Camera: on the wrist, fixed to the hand. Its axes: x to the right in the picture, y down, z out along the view.
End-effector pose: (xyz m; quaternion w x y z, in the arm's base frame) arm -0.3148 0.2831 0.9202 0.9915 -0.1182 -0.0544 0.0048
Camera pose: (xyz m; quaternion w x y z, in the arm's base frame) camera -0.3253 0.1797 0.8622 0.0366 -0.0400 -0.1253 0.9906
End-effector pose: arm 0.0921 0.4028 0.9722 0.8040 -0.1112 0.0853 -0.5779
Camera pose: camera -0.0140 0.3877 0.9205 0.6249 -0.0469 -0.0904 0.7740
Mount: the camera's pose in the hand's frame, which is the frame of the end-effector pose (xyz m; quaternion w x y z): -0.0189 -0.0869 -0.0791 0.0526 0.0180 -0.2391 0.9694
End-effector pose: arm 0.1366 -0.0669 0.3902 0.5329 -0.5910 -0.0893 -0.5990
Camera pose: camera 0.0184 -0.0790 0.3979 0.5980 -0.2513 0.4300 0.6280
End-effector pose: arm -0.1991 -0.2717 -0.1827 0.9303 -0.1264 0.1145 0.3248
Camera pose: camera -0.1688 -0.3728 -0.2376 0.2363 -0.1987 0.0880 -0.9471
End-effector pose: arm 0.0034 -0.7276 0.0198 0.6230 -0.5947 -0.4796 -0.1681
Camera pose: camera -0.0421 -0.8263 0.0683 0.0918 -0.5252 0.3993 0.7459
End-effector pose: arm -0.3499 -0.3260 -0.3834 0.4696 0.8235 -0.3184 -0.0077
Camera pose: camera -0.2954 -0.2242 -0.4122 0.0588 0.2587 0.9274 -0.2636
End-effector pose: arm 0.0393 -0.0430 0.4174 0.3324 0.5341 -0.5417 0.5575
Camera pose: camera 0.1071 0.0535 0.4334 0.6621 0.3578 0.6157 -0.2336
